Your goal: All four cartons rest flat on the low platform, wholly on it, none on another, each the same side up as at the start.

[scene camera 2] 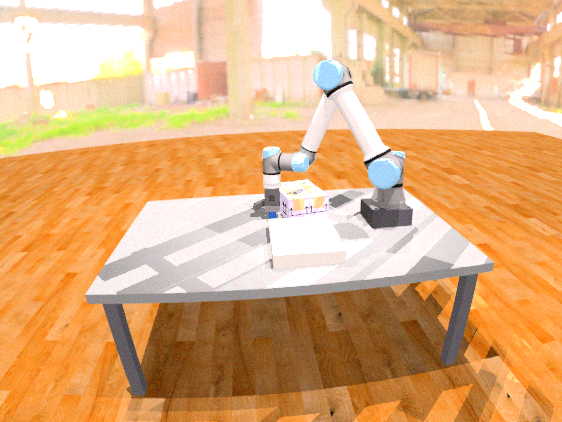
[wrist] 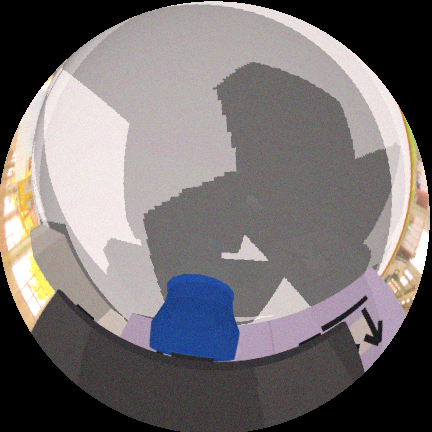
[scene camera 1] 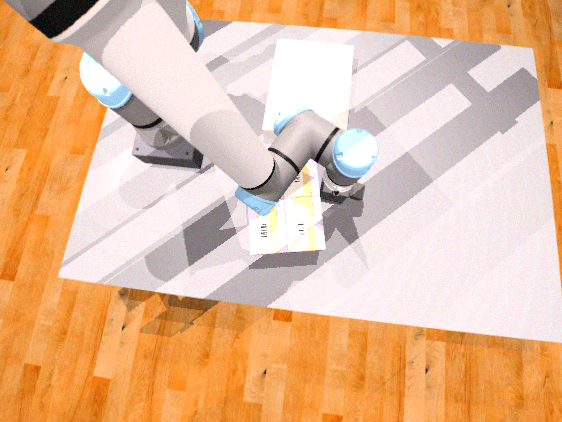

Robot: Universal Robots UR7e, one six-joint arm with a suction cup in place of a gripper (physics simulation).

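Pixels of known places: end effector, tool point: [wrist: 202, 277]; arm's base, origin of the base link: [scene camera 2: 388, 203] [scene camera 1: 165, 124].
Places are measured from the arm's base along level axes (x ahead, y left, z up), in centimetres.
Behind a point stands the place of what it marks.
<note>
The cartons [scene camera 1: 285, 227] [scene camera 2: 303, 199] stand tight together in one block on the white table [scene camera 1: 453, 227] @(x 85.4, y -8.7, z -7.2 cm) [scene camera 2: 181, 254] @(x 81.2, y 29.6, z -7.2 cm). They have lilac sides with arrow marks and pale yellow tops. Two show barcodes in scene camera 1, and the arm hides the others. The low white platform [scene camera 1: 309, 72] @(x 35.7, y 27.4, z -2.4 cm) [scene camera 2: 304, 244] @(x 36.8, y 32.2, z -2.4 cm) lies just beside the block and bears nothing. My blue suction cup [scene camera 2: 271, 214] [wrist: 193, 314] points down, low at the table top, right beside the block's lilac side [wrist: 379, 298]. It sits below the carton tops. No carton hangs on it.
The robot's dark base [scene camera 1: 167, 151] @(x 3.1, y -7.7, z -0.4 cm) [scene camera 2: 386, 215] @(x 2.7, y 8.6, z -1.8 cm) is bolted on the table near the platform. My forearm and wrist [scene camera 1: 313, 141] @(x 41.7, y -7.1, z 20.4 cm) hang over the carton block. A wooden floor lies all around the table.
</note>
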